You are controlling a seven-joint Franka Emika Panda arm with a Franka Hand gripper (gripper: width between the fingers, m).
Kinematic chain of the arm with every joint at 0, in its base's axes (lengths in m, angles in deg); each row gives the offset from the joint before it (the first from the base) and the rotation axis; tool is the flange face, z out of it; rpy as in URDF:
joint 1: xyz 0 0 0.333 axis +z
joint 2: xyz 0 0 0 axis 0.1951 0.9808 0
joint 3: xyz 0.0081 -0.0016 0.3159 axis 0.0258 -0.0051 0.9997
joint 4: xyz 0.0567 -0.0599 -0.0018 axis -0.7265 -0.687 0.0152
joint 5: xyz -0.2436 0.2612 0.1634 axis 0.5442 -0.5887 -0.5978
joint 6: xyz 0 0 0 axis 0.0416 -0.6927 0.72
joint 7: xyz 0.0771 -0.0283 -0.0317 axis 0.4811 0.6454 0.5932
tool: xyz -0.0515 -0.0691 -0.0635 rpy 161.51 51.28 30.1
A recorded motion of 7 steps. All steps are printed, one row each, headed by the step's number.
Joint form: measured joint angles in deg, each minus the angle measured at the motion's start. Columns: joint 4, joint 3, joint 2, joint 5, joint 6, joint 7, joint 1.
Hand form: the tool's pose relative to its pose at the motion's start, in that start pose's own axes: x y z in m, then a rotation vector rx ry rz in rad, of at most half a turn. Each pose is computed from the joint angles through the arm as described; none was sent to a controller.
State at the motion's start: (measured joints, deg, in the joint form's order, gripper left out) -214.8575 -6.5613 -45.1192 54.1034 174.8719 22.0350 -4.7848
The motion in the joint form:
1: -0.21 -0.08 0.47 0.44 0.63 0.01 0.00
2: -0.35 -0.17 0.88 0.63 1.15 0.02 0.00
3: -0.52 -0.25 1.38 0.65 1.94 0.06 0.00
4: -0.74 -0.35 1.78 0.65 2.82 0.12 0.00
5: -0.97 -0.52 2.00 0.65 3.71 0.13 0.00
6: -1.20 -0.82 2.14 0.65 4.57 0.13 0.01
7: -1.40 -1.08 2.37 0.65 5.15 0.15 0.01
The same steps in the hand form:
1: -0.0017 0.0018 0.0024 -0.0054 -0.0091 0.0030
2: -0.0030 0.0035 0.0042 -0.0092 -0.0137 0.0070
3: -0.0042 0.0056 0.0061 -0.0155 -0.0157 0.0125
4: -0.0053 0.0075 0.0079 -0.0231 -0.0158 0.0170
5: -0.0065 0.0091 0.0090 -0.0320 -0.0130 0.0215
6: -0.0081 0.0107 0.0098 -0.0405 -0.0080 0.0268
7: -0.0098 0.0121 0.0112 -0.0444 -0.0058 0.0324

